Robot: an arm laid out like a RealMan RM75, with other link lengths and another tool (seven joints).
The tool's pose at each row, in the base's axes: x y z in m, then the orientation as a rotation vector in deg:
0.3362, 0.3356, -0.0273, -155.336, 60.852, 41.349
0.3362, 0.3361, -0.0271, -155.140, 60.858, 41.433
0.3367, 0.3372, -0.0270, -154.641, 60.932, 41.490
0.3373, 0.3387, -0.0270, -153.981, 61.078, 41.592
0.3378, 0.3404, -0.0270, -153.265, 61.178, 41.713
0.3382, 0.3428, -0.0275, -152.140, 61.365, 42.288
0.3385, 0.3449, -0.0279, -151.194, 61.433, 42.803
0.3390, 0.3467, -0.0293, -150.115, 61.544, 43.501
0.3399, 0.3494, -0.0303, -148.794, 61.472, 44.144
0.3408, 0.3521, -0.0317, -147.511, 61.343, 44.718
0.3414, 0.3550, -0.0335, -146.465, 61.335, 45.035
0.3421, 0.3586, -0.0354, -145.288, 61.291, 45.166
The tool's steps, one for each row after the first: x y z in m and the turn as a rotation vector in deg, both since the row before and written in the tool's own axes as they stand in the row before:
-0.0004, -0.0004, 0.0000, 0.124, -0.134, 0.018
-0.0004, -0.0011, 0.0001, 0.376, -0.249, 0.071
-0.0005, -0.0015, 0.0002, 0.477, -0.336, 0.130
-0.0007, -0.0016, 0.0003, 0.520, -0.380, 0.104
-0.0009, -0.0020, 0.0011, 0.637, -0.793, 0.232
-0.0009, -0.0017, 0.0010, 0.530, -0.702, 0.141
0.0000, -0.0017, 0.0016, 0.543, -0.853, 0.202
-0.0005, -0.0026, 0.0015, 0.783, -0.980, 0.081
-0.0003, -0.0025, 0.0019, 0.785, -0.942, 0.036
-0.0003, -0.0024, 0.0025, 0.696, -0.672, 0.077
-0.0006, -0.0029, 0.0028, 0.891, -0.650, 0.031

